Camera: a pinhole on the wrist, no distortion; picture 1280 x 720 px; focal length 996.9 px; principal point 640.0 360.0 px. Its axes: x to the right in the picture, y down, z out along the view. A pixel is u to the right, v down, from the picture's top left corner.
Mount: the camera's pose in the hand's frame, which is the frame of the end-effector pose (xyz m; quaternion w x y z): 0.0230 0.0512 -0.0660 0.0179 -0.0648 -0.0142 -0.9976
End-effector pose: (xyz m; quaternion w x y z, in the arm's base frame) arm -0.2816 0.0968 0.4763 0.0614 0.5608 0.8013 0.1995
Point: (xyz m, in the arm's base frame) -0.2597 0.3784 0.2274
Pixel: 267.7 522.1
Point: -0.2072 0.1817 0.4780
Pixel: 505.2 50.5
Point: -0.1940 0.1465 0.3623
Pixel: 884.9 403.8
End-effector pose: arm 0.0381 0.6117 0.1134 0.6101 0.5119 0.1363 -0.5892
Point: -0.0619 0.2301 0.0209
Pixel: 161.3 651.7
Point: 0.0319 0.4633 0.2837
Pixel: 1042.1 158.1
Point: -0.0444 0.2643 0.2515
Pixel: 654.8 349.3
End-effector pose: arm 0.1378 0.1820 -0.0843 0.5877 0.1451 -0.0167 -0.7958
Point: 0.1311 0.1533 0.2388
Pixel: 938.6 339.7
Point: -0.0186 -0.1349 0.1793
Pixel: 167.3 515.1
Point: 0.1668 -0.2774 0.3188
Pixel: 183.0 50.5
